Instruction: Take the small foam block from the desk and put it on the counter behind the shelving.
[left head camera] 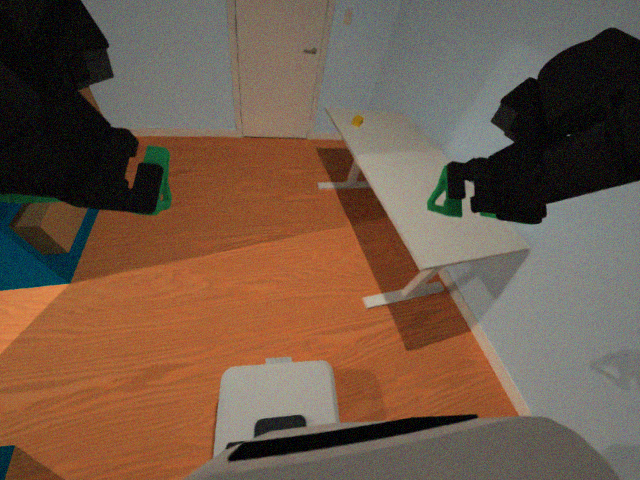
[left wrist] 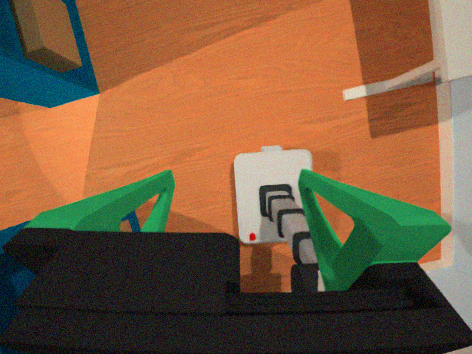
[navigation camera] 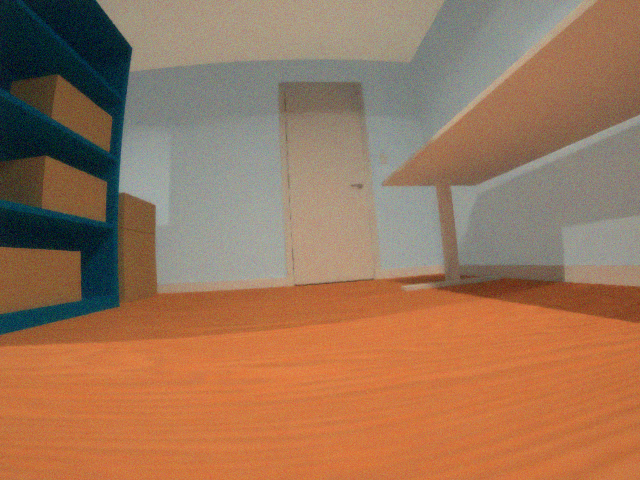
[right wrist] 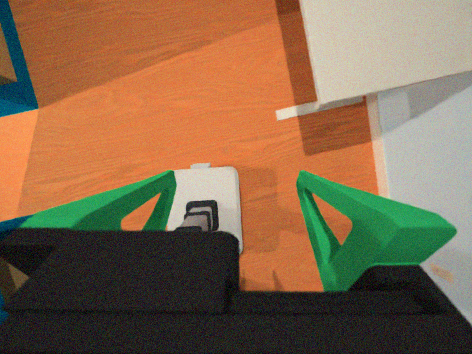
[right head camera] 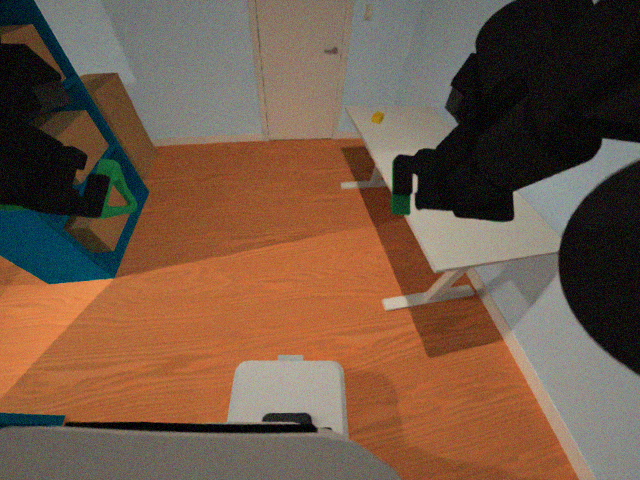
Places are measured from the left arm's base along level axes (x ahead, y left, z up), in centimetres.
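Pixels of known places: left gripper, fingertip midpoint: (left head camera: 128,199) (left wrist: 236,176) (right head camera: 103,204); right gripper, fingertip midpoint: (left head camera: 455,208) (right wrist: 236,177) (right head camera: 424,205).
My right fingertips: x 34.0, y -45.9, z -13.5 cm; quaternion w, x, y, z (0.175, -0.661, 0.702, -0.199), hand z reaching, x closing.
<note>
Behind a point stands the place of what it marks.
A small yellow foam block (left head camera: 357,120) {x 179.7, y -77.9, z -64.8 cm} (right head camera: 377,117) {x 179.5, y -78.2, z -64.9 cm} lies near the far end of the long white desk (left head camera: 392,170) {x 126.2, y -90.3, z -69.0 cm} (right head camera: 485,242) {x 70.9, y -110.9, z -69.0 cm} (navigation camera: 516,118) {x 119.3, y -94.9, z -71.5 cm}, which stands along the wall at the right. My left gripper (left wrist: 236,176) {x 33.0, y -0.2, z -14.1 cm} is open and empty, raised over the floor at the left of the head views. My right gripper (right wrist: 236,177) {x 34.0, y -45.9, z -13.5 cm} is open and empty, in the air in front of the desk's near part. Both grippers are far from the block. The counter does not show in these views. In the navigation camera the desk is seen from below and its top is hidden.
Blue shelving (right head camera: 131,227) {x 132.0, y 112.4, z -138.0 cm} (navigation camera: 114,232) {x 174.8, y 118.3, z -93.0 cm} (left wrist: 30,82) {x 85.2, y 121.7, z -104.4 cm} with cardboard boxes stands at the left. A tall brown carton (right head camera: 121,121) {x 209.2, y 131.9, z -88.7 cm} (navigation camera: 139,248) {x 214.9, y 132.7, z -100.6 cm} stands beyond it. A closed door (left head camera: 276,67) {x 278.7, y -18.0, z -66.6 cm} (right head camera: 299,67) {x 279.0, y -18.7, z -63.9 cm} (navigation camera: 328,196) {x 279.2, y -20.1, z -57.6 cm} is in the far wall. The desk's white foot (left head camera: 403,295) (right wrist: 300,110) rests on the floor.
</note>
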